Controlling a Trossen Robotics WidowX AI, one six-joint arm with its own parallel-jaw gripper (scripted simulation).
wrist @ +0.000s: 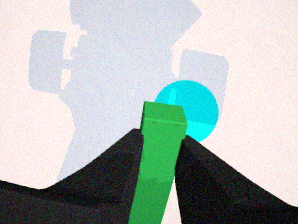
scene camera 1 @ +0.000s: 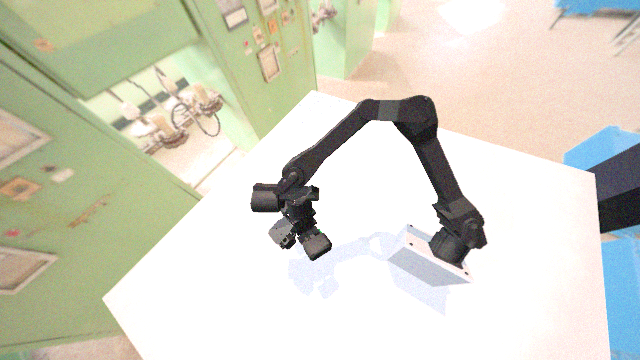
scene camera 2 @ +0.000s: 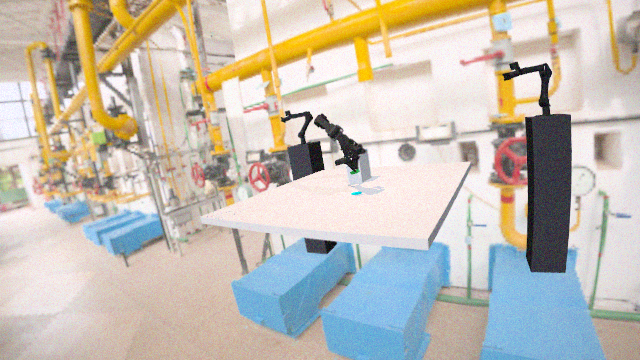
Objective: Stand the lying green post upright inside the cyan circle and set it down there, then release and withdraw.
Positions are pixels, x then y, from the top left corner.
Scene:
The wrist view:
my gripper: 159, 141
cyan circle: 200, 107
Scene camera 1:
my gripper: 305, 240

